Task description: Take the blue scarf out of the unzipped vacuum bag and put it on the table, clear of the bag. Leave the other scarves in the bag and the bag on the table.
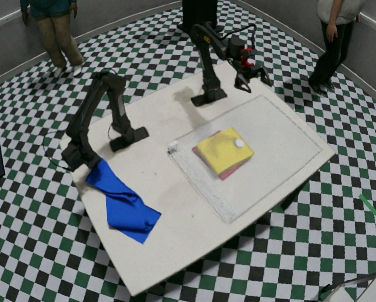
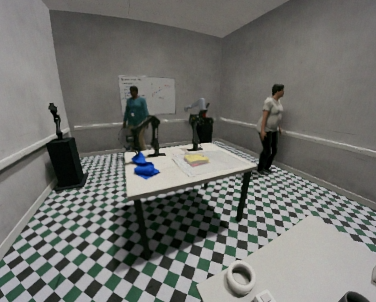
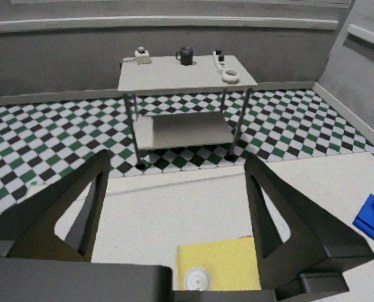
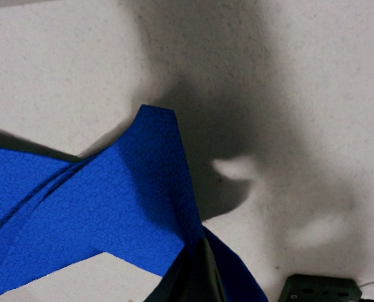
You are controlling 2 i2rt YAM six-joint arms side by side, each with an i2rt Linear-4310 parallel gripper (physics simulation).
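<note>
The blue scarf [image 1: 125, 205] [image 2: 146, 170] [image 3: 367, 217] [image 4: 100, 200] lies folded and twisted on the table [image 1: 172, 250], left of the bag and apart from it. Its upper end is raised at my right gripper [image 1: 99, 162] [image 4: 200, 246], which is shut on it near the table's left edge. The clear vacuum bag [image 1: 295, 145] lies flat on the table's right part. A yellow scarf [image 1: 220, 152] [image 2: 196, 158] [image 3: 220, 257] lies over a red one [image 1: 231, 172] inside it. My left gripper [image 1: 256, 86] [image 3: 177, 156] is open and empty, above the bag's far side.
A round white valve [image 1: 239, 143] [image 3: 197, 279] sits on the bag over the yellow scarf. A separate side table [image 2: 300, 255] [image 3: 165, 77] stands beyond the work table's near edge, with a mug [image 3: 186, 56] and a white ring [image 2: 241, 277] [image 3: 230, 76] on it.
</note>
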